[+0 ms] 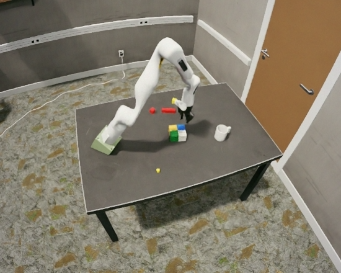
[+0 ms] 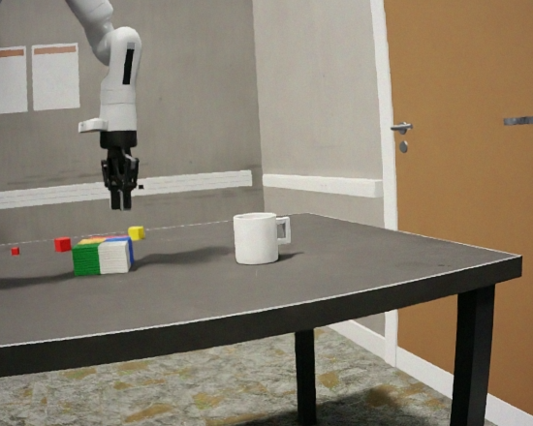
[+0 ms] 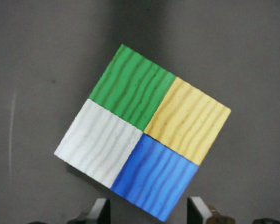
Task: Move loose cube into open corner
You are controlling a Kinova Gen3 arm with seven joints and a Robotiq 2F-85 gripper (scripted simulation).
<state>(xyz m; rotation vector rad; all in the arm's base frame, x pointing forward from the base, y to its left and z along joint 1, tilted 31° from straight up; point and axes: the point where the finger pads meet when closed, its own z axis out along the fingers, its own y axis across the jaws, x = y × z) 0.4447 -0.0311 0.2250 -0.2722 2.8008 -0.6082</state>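
The blue cube lies 1 cm behind my hand, 1 cm to the left of it and 10 cm below it. From my hand the other things lie so: white mug 21 cm ahead, 17 cm to the right, 9 cm below; tiny yellow cube 31 cm behind, 19 cm to the right, 12 cm below; red bar 3 cm ahead, 23 cm to the left, 11 cm below.
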